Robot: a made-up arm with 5 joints. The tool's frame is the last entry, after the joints.
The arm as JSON. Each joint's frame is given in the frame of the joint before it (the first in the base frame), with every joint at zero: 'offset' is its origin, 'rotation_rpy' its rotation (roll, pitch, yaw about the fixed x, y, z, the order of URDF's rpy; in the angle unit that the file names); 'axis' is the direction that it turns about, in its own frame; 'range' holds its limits. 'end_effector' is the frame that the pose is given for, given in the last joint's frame.
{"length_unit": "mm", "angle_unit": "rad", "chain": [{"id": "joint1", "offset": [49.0, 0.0, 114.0], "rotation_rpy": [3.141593, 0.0, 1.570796], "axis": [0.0, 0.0, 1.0], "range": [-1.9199, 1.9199]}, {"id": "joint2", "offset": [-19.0, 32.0, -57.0], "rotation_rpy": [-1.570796, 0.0, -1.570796], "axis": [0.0, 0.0, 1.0], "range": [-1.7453, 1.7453]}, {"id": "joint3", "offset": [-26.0, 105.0, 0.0], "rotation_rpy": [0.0, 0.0, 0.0], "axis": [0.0, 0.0, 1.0], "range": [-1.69, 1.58]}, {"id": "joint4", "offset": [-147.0, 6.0, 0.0], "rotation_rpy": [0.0, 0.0, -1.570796], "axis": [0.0, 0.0, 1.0], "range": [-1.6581, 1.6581]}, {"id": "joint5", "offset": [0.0, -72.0, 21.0], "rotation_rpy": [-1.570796, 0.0, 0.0], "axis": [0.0, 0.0, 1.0], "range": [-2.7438, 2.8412]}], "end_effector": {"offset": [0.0, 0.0, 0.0], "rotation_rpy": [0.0, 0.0, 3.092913]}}
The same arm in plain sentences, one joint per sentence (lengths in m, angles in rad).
The arm has five revolute joints in a row. What follows holds with every joint at zero, and every direction is one of the base frame's.
The first joint is mounted 0.049 m along +x and 0.114 m along +z from the base frame's origin and turns about -z, from -1.9199 to 1.9199 rad.
The second joint is mounted 0.032 m along +x and 0.019 m along -y and 0.057 m along +z from the first joint and turns about +y, from -1.7453 to 1.7453 rad.
The third joint is mounted 0.026 m along +x and 0.105 m along +z from the second joint and turns about +y, from -1.69 to 1.58 rad.
The fourth joint is mounted 0.147 m along +x and 0.006 m along +z from the third joint and turns about +y, from -1.6581 to 1.6581 rad.
The fifth joint is mounted 0.072 m along +x and 0.021 m along +y from the fourth joint and turns about -x, from -2.7438 to 2.8412 rad.
The tool frame, which is the frame that the pose is given for, is mounted at the same point as the fifth joint; its axes are the base frame's turned by roll 1.5708, pitch -1.5221 and yaw -1.5708 rad (as in URDF: about the fixed x, then y, then z).

